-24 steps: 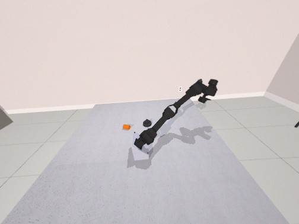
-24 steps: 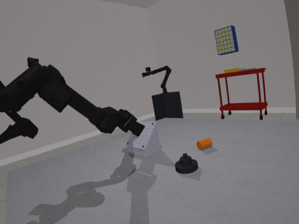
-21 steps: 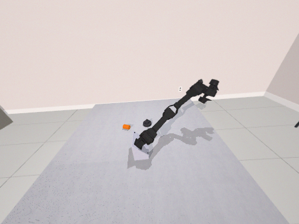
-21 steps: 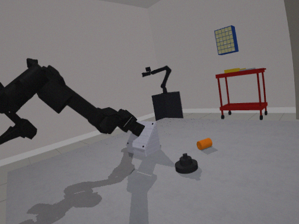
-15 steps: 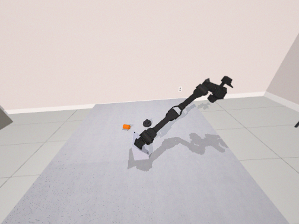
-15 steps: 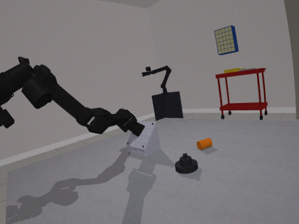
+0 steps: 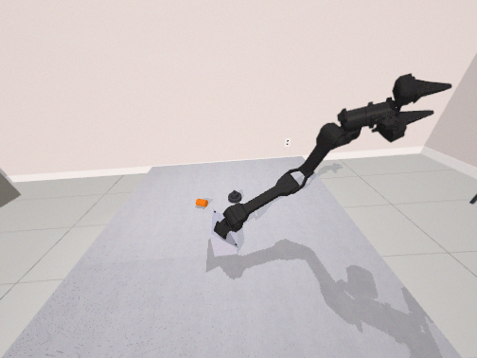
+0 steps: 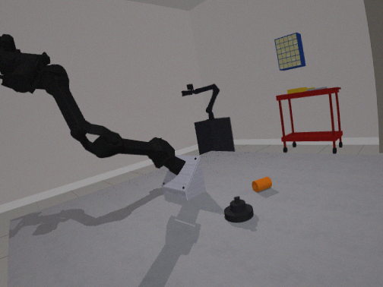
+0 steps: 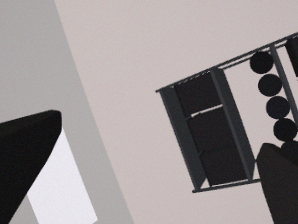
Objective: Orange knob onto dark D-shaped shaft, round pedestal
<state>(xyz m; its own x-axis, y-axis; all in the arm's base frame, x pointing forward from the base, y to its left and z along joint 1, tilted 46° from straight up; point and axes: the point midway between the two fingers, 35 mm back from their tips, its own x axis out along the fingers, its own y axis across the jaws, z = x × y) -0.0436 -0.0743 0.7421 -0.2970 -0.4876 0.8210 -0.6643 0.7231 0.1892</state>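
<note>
Now: the orange knob 790 mm to the left of my gripper tip, 570 mm below it and 240 mm ahead of it. The rest, counted from my gripper tip: dark round pedestal 600 mm to the left, 560 mm below, 310 mm ahead.
</note>
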